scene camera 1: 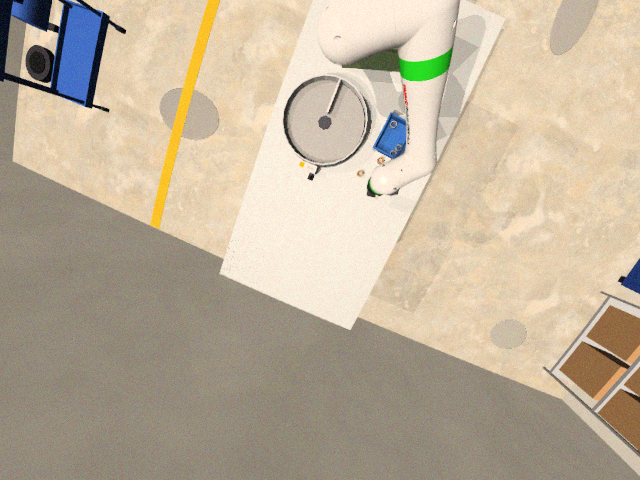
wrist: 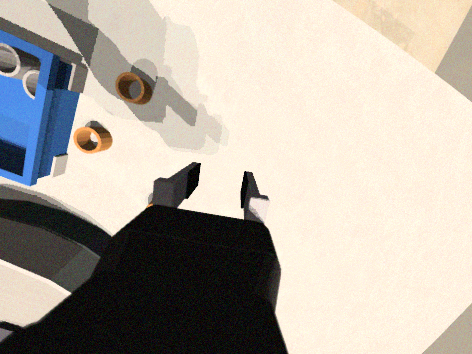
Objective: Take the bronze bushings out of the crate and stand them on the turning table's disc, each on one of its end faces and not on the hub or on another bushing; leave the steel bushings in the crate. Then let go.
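Places are measured from the arm's base along level axes (x ahead, y down, z left), in millimetres.
Where they show: gripper, fingertip midpoint: (wrist: 221, 178).
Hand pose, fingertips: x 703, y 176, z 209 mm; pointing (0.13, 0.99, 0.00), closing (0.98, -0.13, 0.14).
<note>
After its pixels a point has its place.
Two bronze bushings (wrist: 120, 88) {z 259, x 567, y 253 mm} (wrist: 104, 139) {z 194, x 555, y 256 mm} stand on the white table beside the crate's end. The one nearer the crate also shows in the scene view (scene camera 1: 381, 160) {z 198, x 535, y 261 mm}. Another bronze bushing (scene camera 1: 360, 173) {z 122, x 632, y 256 mm} lies nearer the turning table; a sliver of orange (wrist: 150, 205) {z 122, x 628, y 249 mm} shows behind the gripper. The blue crate (scene camera 1: 382, 132) {z 148, x 402, y 269 mm} (wrist: 41, 120) {z 203, x 509, y 225 mm} holds steel bushings (scene camera 1: 393, 124) (wrist: 18, 62); the arm hides part of it. The turning table's disc (scene camera 1: 310, 134) {z -199, x 536, y 221 mm} (wrist: 25, 282) {z -25, x 490, y 221 mm} has no bushing in the scene view. My gripper (wrist: 221, 178) {z 209, x 703, y 176 mm} is open and empty above the table, beside the bushings; its fingertips are hidden in the scene view.
The disc has a central hub (scene camera 1: 324, 122) {z -147, x 462, y 213 mm}, a raised rim and a straight bar (scene camera 1: 334, 96) {z -136, x 341, y 185 mm} from the rim towards the hub. A small fixture (scene camera 1: 310, 176) {z -136, x 736, y 248 mm} sits at the rim's lower edge. A blue cart (scene camera 1: 80, 54) and a shelf rack stand away from the table.
</note>
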